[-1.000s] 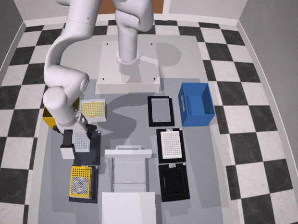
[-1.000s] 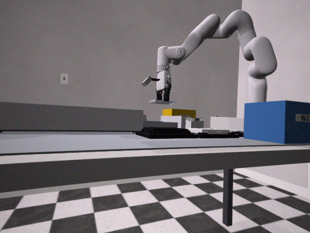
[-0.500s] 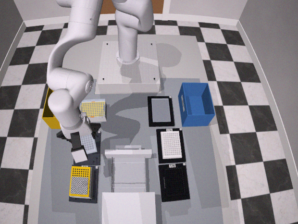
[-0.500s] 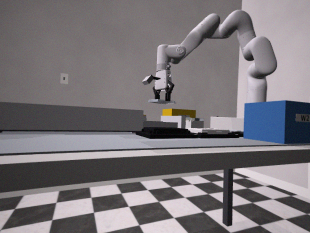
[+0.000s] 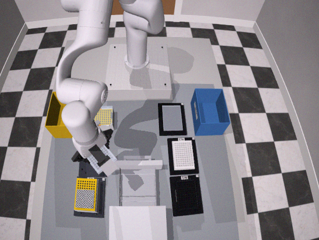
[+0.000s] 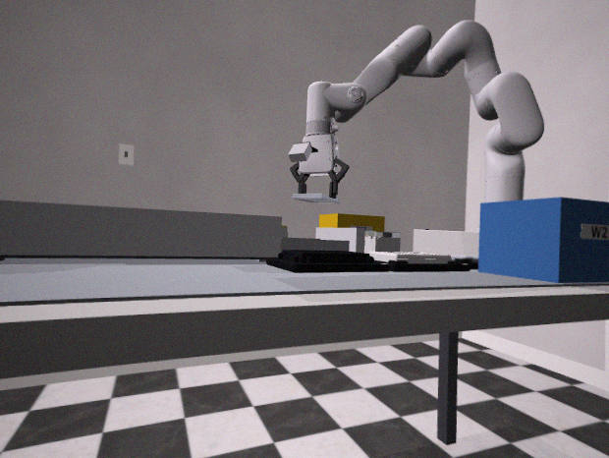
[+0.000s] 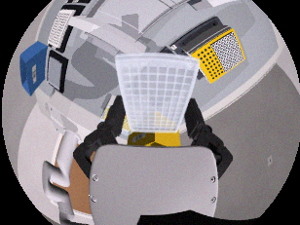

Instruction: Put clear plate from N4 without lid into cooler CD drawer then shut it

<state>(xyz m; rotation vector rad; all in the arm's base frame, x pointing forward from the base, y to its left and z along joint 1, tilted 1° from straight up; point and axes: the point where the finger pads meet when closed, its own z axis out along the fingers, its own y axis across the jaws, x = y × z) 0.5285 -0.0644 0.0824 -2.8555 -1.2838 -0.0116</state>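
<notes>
Now: the cooler drawer 100 mm ahead of my hand, 160 mm to the left of it and 140 mm below it. The rest, counted from my hand: clear plate: 10 mm below; yellow tube rack: 140 mm ahead, 40 mm to the right, 110 mm below; dark nest N4: 20 mm behind, 50 mm to the right, 150 mm below.
</notes>
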